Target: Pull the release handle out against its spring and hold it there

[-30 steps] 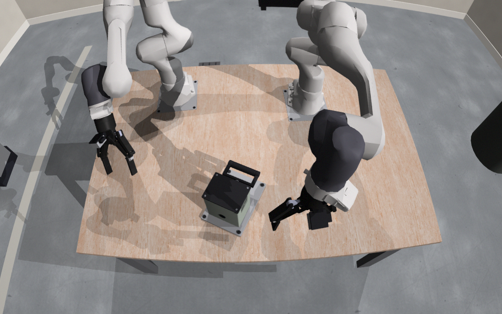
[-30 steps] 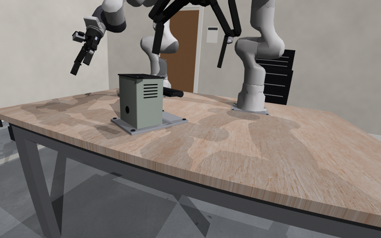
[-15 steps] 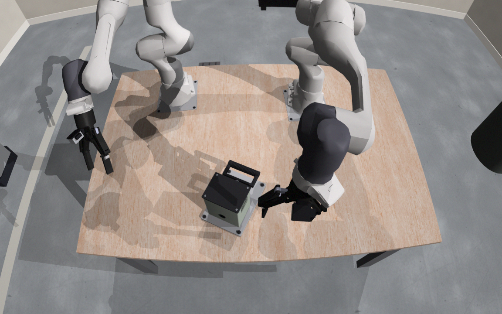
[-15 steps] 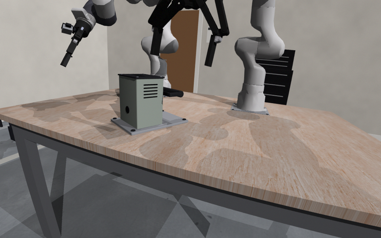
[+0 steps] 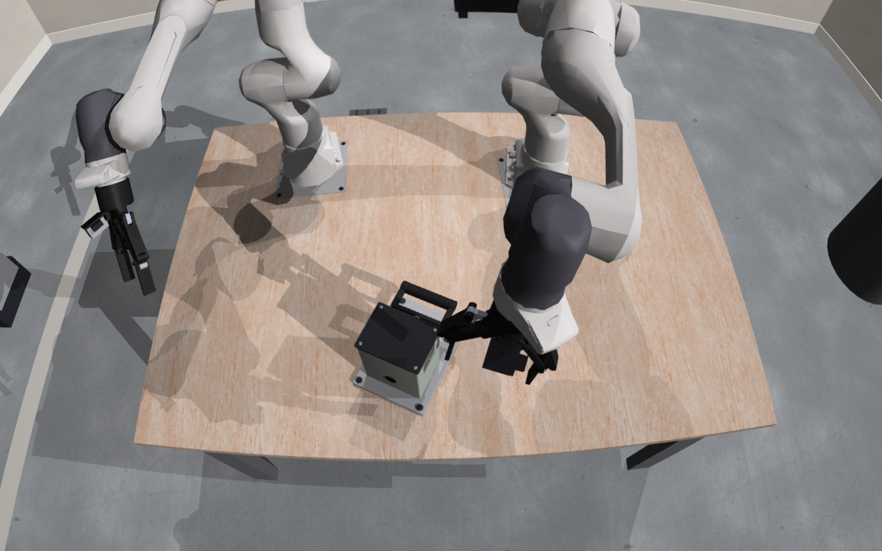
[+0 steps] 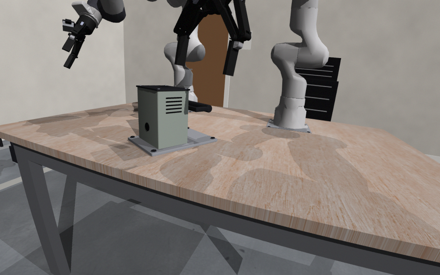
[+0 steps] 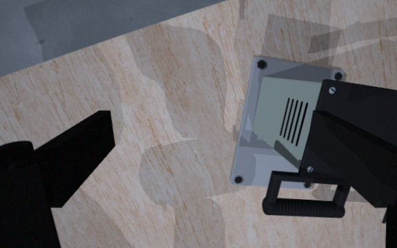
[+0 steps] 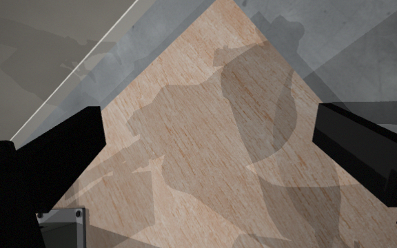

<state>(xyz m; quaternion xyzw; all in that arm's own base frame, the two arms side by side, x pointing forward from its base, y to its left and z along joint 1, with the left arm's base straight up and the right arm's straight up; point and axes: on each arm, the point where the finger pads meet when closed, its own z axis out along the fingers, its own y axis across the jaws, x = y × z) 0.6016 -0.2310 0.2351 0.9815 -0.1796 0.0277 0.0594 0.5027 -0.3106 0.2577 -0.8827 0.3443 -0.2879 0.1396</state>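
Now: left hand 14 cm past the release handle, 15 cm to the left of it and 13 cm above it.
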